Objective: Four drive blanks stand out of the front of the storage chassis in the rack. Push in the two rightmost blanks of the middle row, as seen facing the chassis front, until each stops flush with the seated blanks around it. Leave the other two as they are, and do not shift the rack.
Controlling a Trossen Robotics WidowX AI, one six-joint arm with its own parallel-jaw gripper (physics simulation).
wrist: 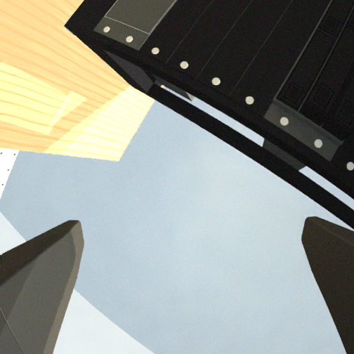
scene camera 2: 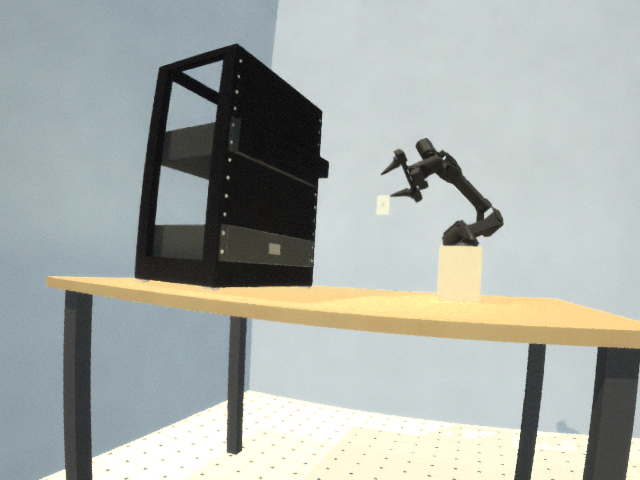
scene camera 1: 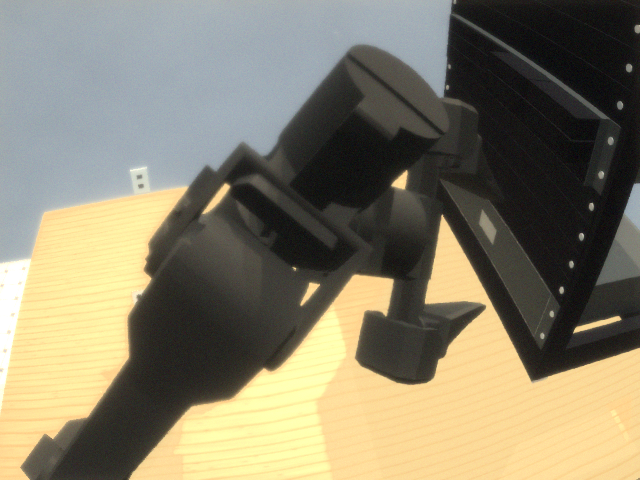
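Pixels of known places: gripper, fingertip midpoint: (scene camera 2: 385, 185) (scene camera 1: 492, 252); arm's base, link origin: (scene camera 2: 461, 264).
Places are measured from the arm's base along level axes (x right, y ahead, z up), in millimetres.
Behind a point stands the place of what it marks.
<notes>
The storage chassis (scene camera 1: 598, 160) {z 275, x 100, y 497 mm} (scene camera 2: 191, 147) {z 268, x -339, y 656 mm} (wrist: 302, 129) sits in the black rack (scene camera 1: 584, 273) {z 129, x 131, y 507 mm} (scene camera 2: 219, 155) {z 225, x -373, y 528 mm} (wrist: 225, 134). Its front is very dark. In the wrist view, some blank faces (wrist: 322, 97) with faint square outlines show at the upper right; which ones stand out cannot be told. In scene camera 2, a dark block (scene camera 2: 323, 167) {z 297, x 57, y 449 mm} juts past the rack's far front edge. My gripper (scene camera 1: 492, 252) {z 266, x 217, y 284 mm} (scene camera 2: 386, 184) {z 266, x 217, y 284 mm} (wrist: 196, 232) is open and empty, in the air before the rack, with a gap to it in scene camera 2.
A grey panel with a pale label (scene camera 1: 509, 263) {z 15, x -29, y 502 mm} (scene camera 2: 248, 245) {z 18, x -249, y 508 mm} (wrist: 140, 12) fills the rack's bottom front. The rack stands on the wooden table (scene camera 1: 258, 423) {z -97, x 100, y 93 mm} (scene camera 2: 361, 315) {z -99, x -527, y 103 mm} (wrist: 40, 95). The arm's white pedestal (scene camera 2: 459, 273) {z -25, x -44, y 1 mm} stands on the same table. A wall lies behind.
</notes>
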